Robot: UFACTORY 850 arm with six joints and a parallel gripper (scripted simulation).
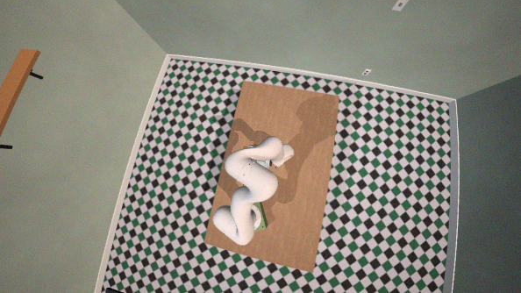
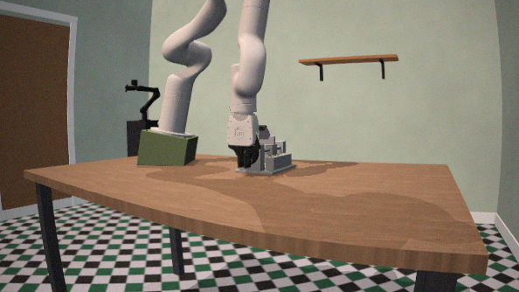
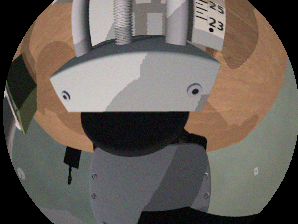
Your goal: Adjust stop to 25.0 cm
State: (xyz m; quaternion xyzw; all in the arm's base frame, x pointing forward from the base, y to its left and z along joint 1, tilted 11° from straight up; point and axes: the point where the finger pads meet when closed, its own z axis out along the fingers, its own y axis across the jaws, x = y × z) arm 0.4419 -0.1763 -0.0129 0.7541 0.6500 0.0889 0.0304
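Now: hand 20 mm to the right of the handwheel.
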